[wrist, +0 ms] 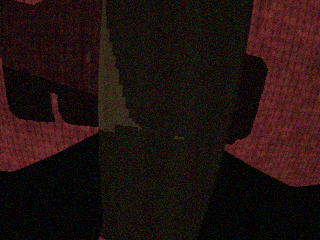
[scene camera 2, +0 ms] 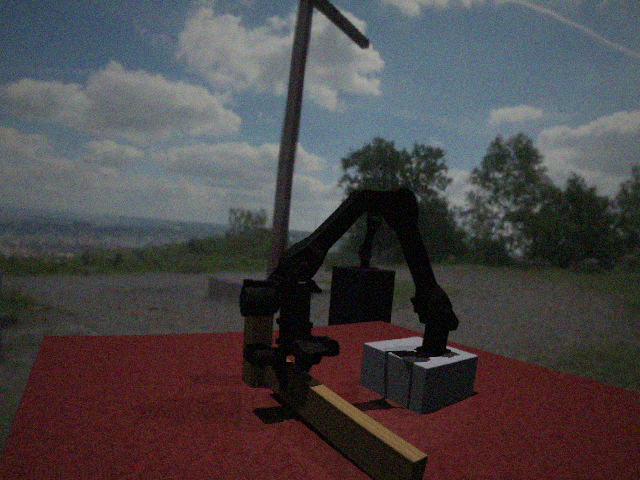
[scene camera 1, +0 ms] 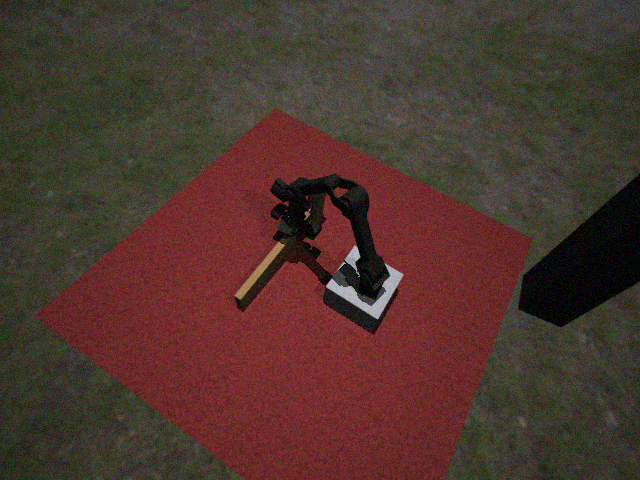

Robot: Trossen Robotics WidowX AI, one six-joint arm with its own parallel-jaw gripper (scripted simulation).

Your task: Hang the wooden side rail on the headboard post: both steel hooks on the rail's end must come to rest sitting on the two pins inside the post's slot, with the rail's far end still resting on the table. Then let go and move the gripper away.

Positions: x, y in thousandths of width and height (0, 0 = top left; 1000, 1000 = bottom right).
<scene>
I see my gripper (scene camera 2: 455, 814) and a wooden side rail (scene camera 1: 382, 614).
My gripper also shows in the wrist view (wrist: 473, 565) and in scene camera 1 (scene camera 1: 462, 489).
</scene>
